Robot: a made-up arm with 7 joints.
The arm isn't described. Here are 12 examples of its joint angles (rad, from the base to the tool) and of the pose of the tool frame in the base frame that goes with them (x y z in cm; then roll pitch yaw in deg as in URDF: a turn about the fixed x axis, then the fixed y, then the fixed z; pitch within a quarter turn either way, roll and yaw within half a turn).
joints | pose
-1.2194 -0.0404 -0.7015 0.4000 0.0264 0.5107 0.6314 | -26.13 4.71 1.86 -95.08 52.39 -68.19
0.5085 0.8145 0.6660 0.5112 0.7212 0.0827 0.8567 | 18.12 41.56 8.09 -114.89 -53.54 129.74
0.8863 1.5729 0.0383 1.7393 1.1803 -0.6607 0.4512 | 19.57 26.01 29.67 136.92 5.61 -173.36
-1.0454 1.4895 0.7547 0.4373 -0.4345 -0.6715 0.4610 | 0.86 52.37 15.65 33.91 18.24 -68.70
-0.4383 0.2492 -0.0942 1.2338 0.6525 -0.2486 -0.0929 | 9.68 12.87 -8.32 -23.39 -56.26 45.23
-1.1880 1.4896 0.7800 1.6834 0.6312 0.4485 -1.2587 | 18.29 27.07 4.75 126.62 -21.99 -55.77
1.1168 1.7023 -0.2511 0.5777 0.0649 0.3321 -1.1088 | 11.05 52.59 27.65 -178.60 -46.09 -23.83
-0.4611 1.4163 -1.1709 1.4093 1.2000 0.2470 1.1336 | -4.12 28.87 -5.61 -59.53 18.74 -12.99
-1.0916 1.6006 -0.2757 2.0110 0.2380 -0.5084 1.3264 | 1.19 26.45 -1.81 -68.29 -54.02 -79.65
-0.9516 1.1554 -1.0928 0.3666 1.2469 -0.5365 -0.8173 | -22.51 41.18 0.14 82.84 15.20 -28.52
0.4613 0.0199 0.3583 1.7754 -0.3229 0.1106 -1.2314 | 26.24 21.11 20.14 -121.40 -54.43 -135.27
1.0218 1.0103 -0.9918 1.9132 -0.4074 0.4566 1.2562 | 21.77 12.32 17.62 35.95 -0.66 -108.02
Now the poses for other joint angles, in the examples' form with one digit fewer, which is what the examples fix.
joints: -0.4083 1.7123 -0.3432 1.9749 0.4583 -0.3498 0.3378
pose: 10.5 26.4 1.3 35.0 -45.7 -107.2
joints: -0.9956 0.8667 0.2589 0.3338 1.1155 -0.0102 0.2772
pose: -12.1 39.7 -2.7 42.1 -23.1 32.3
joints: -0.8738 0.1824 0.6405 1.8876 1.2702 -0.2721 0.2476
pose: 9.2 23.2 4.4 -94.4 -51.5 128.8
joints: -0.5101 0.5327 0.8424 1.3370 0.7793 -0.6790 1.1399
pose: 8.5 36.3 -0.1 132.4 -60.6 -144.9
